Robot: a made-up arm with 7 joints.
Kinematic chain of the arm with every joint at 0, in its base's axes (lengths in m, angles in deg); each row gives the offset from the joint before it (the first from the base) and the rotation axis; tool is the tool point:
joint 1: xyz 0 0 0.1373 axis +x
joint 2: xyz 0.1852 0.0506 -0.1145 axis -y
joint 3: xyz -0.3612 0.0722 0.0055 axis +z
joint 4: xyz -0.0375 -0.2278 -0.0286 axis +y
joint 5: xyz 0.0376 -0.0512 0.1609 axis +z
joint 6: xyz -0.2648 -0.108 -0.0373 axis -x
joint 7: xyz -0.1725 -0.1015 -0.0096 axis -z
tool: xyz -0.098 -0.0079 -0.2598
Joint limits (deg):
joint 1: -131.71..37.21
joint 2: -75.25..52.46
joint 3: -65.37..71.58
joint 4: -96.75..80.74
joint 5: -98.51..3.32
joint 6: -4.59..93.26
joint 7: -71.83..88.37
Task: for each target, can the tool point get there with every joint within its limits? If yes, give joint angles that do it. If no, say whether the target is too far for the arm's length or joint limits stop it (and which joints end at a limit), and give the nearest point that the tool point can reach.
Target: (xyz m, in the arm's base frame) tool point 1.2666 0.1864 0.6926
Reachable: no: joint limits stop it (at a limit: joint 2, joint 6) | nearest point 0.7255 0.1349 0.5393 | short by 0.565 m
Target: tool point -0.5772 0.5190 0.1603
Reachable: yes | joints 17.19 -1.50 -42.36 4.91 -58.91 34.21 21.05
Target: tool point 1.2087 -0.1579 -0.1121
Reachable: no: joint limits stop it (at a limit: joint 2, joint 3, joint 6) | nearest point 0.7842 -0.1030 -0.0254 | short by 0.437 m
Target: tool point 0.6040 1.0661 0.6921
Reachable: no: joint limits stop it (at a limit: joint 2, joint 3, joint 6) | nearest point 0.4335 0.8941 0.6026 | short by 0.258 m
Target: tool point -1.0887 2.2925 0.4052
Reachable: no: too far | nearest point -0.4134 1.0134 0.2557 | short by 1.454 m
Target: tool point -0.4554 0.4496 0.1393
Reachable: yes | joints -15.20 5.56 -40.07 41.14 -68.87 55.44 42.00
